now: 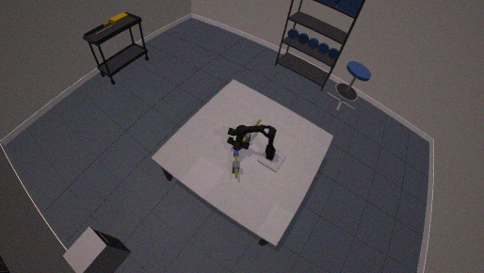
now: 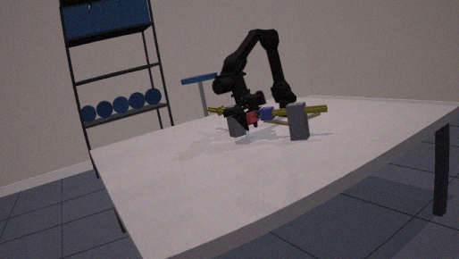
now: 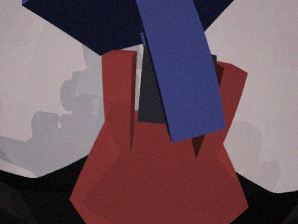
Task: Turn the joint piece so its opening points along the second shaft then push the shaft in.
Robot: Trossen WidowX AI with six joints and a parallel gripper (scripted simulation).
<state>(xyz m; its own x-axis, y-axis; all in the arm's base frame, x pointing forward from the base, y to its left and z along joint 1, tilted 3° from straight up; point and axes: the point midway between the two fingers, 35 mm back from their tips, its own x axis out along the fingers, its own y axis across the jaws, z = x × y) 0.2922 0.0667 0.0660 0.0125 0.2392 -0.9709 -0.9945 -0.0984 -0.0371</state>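
Right now my gripper tip is 4 cm below the red joint piece and 1 cm to the right of it.
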